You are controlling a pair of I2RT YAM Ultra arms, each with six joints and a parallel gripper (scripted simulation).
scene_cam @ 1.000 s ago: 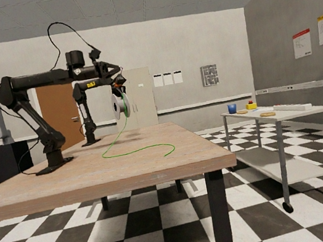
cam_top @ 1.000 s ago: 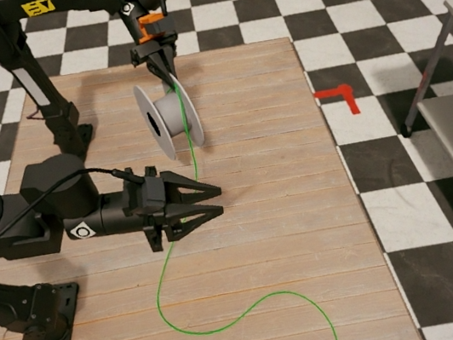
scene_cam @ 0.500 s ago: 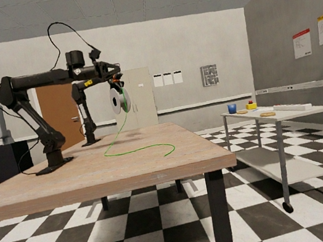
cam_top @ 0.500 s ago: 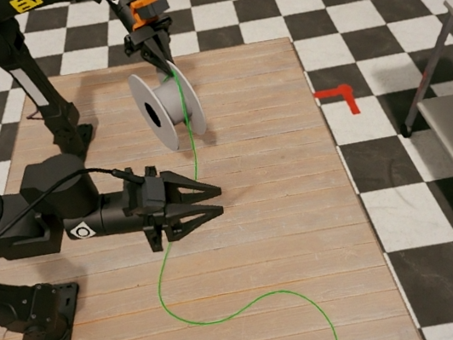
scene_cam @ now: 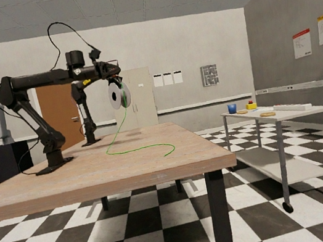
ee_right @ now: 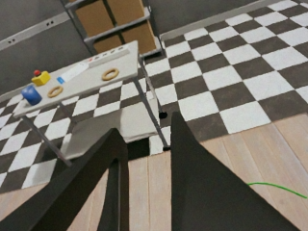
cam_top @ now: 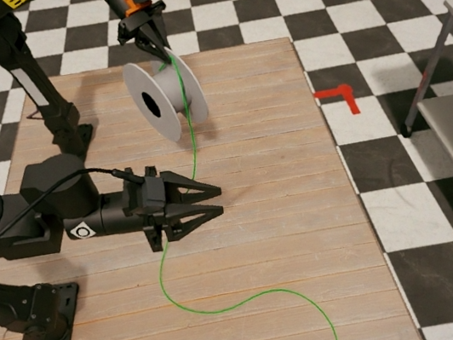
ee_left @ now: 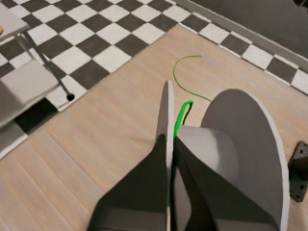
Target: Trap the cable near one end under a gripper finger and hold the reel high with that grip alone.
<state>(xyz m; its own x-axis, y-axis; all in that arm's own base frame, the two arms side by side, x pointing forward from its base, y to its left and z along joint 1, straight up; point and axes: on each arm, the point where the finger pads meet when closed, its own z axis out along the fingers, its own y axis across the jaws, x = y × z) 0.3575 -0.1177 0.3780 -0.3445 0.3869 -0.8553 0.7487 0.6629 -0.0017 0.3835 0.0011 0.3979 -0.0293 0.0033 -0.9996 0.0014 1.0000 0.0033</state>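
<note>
The grey reel is 7 cm below my left hand, 2 cm to the right of it and 2 cm behind it.
</note>
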